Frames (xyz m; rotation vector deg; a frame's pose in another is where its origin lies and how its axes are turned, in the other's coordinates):
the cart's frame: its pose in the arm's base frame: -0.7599 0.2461 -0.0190 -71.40 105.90 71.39
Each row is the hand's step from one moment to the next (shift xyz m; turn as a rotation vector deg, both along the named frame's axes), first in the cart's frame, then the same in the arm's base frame.
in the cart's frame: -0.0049 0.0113 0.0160 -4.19 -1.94 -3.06
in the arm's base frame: -0.0090 0.0180 0.0020 3.55 -1.48 3.99
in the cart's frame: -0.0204 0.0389 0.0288 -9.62 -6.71 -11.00
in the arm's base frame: -0.0286 0.0391 0.0203 10.35 -7.33 9.89
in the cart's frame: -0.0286 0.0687 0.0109 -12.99 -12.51 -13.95
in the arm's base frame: -0.0521 0.0295 0.0455 17.11 -9.51 11.70
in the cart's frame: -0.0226 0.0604 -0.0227 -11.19 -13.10 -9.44
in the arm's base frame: -0.0457 -0.0046 0.0507 16.78 -6.12 8.18
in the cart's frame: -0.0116 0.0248 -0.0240 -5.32 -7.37 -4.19
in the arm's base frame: -0.0173 -0.0145 0.0286 9.02 -2.78 3.34
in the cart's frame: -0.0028 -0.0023 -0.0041 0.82 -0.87 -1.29
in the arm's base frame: 0.0034 -0.0030 0.0031 0.52 -1.60 -0.50
